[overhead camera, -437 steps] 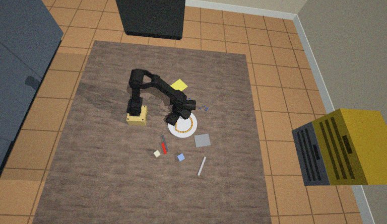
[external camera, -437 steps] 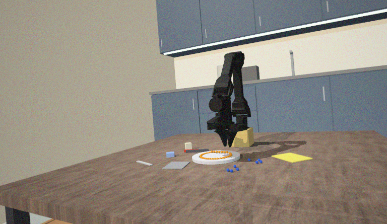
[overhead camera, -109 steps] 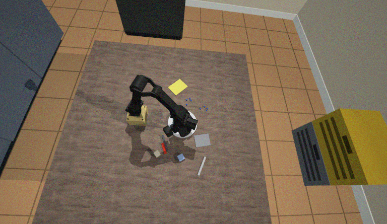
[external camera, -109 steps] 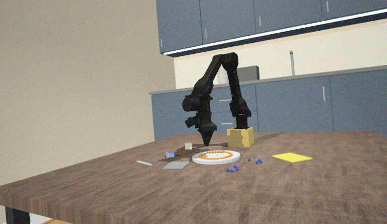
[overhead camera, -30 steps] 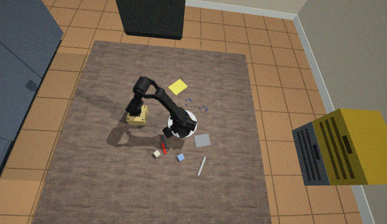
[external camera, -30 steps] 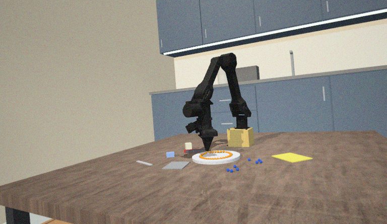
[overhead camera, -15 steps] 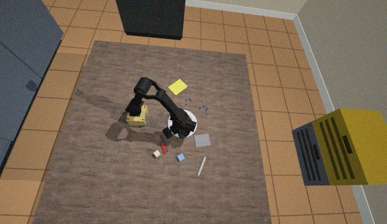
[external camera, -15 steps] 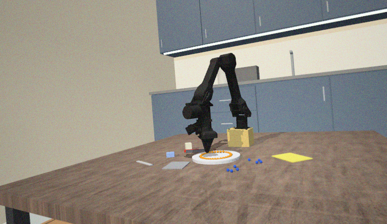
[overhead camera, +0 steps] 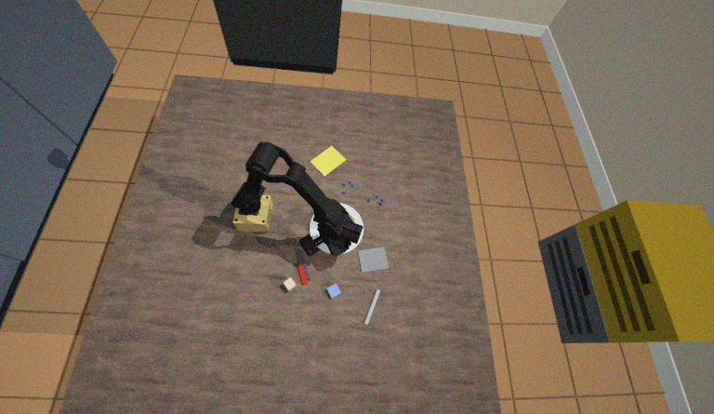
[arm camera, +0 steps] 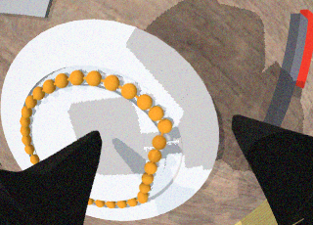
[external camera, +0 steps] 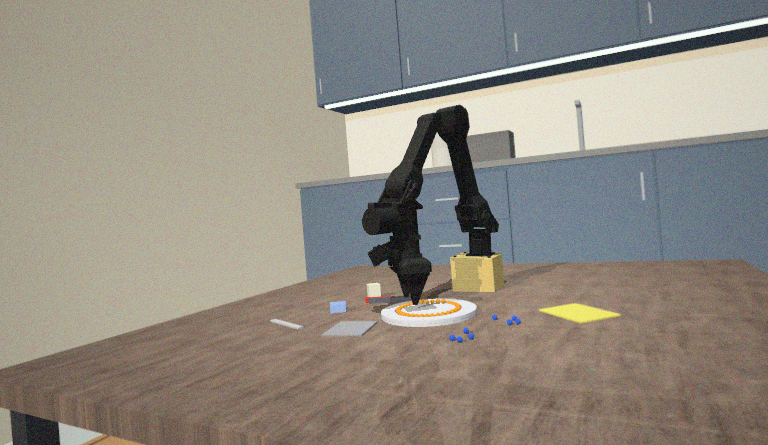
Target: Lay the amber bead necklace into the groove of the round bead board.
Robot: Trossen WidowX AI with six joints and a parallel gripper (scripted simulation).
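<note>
My gripper tip is 8 cm past the red stick, 10 cm to the left of it and 1 cm above it. From my gripper tip the other things lie so: cream cube 12 cm behind, 15 cm to the right; then light blue cube 3 cm ahead, 17 cm to the right, 1 cm below; then grey square tile 17 cm ahead, 6 cm to the right, 2 cm below.
</note>
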